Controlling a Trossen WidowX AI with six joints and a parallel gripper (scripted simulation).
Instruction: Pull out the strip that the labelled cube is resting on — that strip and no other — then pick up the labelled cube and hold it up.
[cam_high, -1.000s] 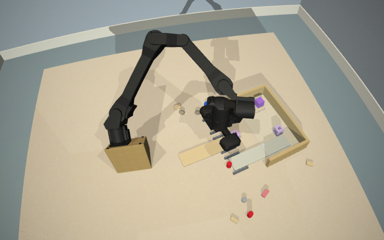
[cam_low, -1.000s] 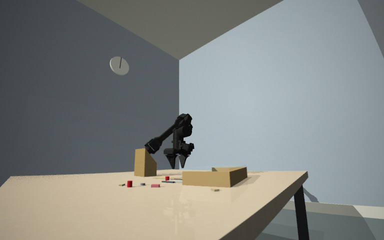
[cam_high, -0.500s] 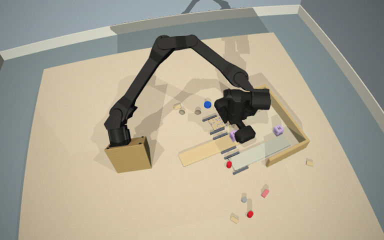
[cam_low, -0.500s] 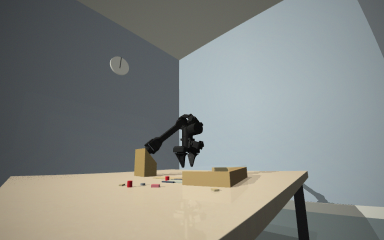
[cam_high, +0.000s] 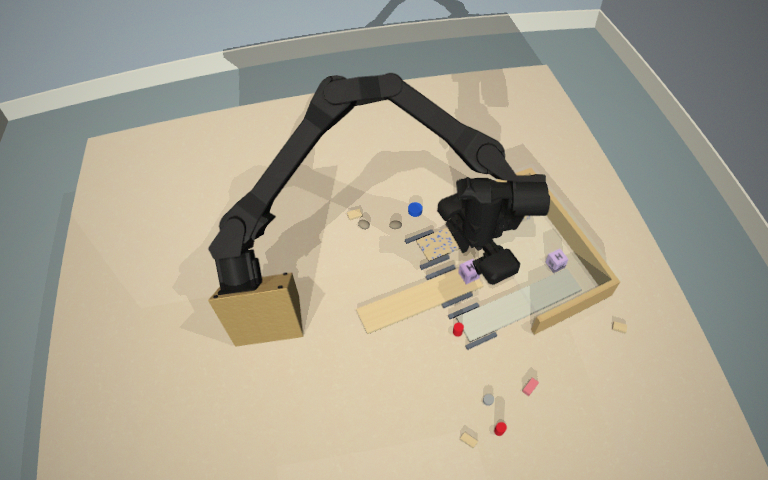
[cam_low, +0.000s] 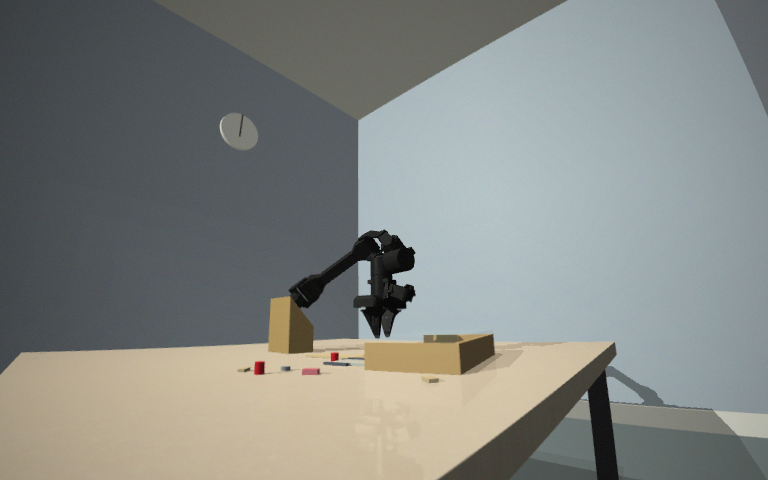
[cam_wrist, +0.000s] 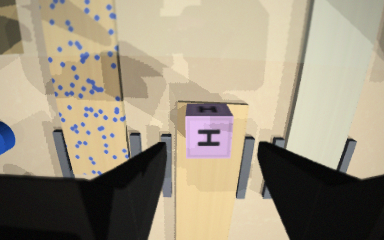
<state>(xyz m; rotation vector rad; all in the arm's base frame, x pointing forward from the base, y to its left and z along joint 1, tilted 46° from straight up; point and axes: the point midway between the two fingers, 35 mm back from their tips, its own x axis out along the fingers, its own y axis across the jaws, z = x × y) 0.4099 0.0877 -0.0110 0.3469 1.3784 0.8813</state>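
The pale strip lies 9 cm ahead of my gripper tip, 7 cm to the right of it and 5 cm below it. Round my gripper tip: blue cylinder: 18 cm to the left, 8 cm behind, 5 cm below.
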